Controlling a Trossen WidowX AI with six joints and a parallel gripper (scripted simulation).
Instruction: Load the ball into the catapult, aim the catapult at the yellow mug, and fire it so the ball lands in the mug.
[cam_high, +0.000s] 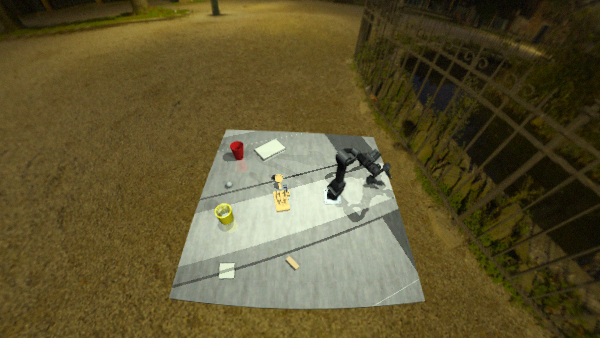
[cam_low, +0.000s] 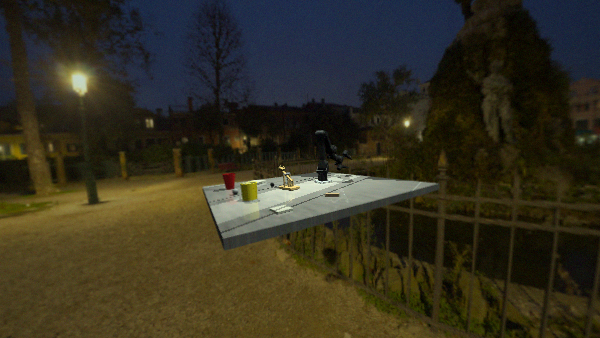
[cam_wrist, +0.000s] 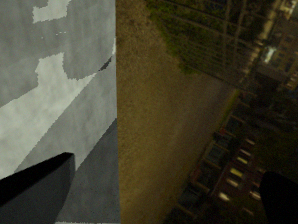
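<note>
Now: the wooden catapult 650 mm ahead of my gripper tip, 180 mm to the left of it and 40 mm below it. From my gripper tip the other things lie so: small grey ball: 1010 mm ahead, 180 mm to the left, 100 mm below; then small wooden block: 580 mm to the left, 500 mm ahead, 110 mm below; then yellow mug: 930 mm ahead, 410 mm to the left, 90 mm below.
</note>
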